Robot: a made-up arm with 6 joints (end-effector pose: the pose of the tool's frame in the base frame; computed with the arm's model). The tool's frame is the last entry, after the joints.
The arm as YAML. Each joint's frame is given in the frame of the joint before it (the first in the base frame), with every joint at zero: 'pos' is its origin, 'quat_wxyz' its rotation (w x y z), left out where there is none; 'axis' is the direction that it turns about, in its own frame. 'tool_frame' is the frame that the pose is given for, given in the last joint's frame.
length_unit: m
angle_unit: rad
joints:
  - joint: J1
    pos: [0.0, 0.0, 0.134]
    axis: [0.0, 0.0, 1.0]
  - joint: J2
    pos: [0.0, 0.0, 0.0]
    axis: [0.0, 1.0, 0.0]
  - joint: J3
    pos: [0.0, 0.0, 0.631]
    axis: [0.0, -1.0, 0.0]
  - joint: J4
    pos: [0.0, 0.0, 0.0]
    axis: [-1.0, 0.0, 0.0]
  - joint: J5
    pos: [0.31, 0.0, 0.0]
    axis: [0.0, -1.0, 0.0]
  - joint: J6
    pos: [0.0, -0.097, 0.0]
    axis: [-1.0, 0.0, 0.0]
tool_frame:
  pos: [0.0, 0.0, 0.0]
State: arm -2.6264 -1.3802 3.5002 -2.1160 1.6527 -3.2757
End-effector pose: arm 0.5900 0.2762 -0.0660 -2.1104 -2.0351 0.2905
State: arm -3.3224 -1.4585 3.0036 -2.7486 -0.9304 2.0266
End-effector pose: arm 0.7116 -0.2212 -0.0864 -1.2160 1.3824 2.2148
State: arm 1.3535 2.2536 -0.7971 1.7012 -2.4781 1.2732
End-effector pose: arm 0.0285 0.1878 -0.3881 0.4346 0.1666 0.6824
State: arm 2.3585 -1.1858 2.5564 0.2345 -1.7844 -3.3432
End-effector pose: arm 0.6533 -0.5171 0.1772 -0.3599 -1.0942 -0.3467
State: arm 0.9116 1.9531 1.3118 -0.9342 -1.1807 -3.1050
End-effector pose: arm 0.5277 0.5869 -0.3494 -1.3230 -1.0935 2.4595
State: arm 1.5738 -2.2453 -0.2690 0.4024 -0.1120 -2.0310
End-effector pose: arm 0.0912 -0.6497 0.0098 -2.0635 0.2396 -1.9923
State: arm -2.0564 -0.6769 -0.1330 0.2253 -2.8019 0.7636
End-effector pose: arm -0.0177 0.1690 0.8048 1.7005 1.4608 -0.5608
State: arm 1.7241 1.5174 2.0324 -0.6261 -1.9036 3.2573
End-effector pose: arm -0.0640 0.9290 0.2709 0.5908 1.9405 -1.0981
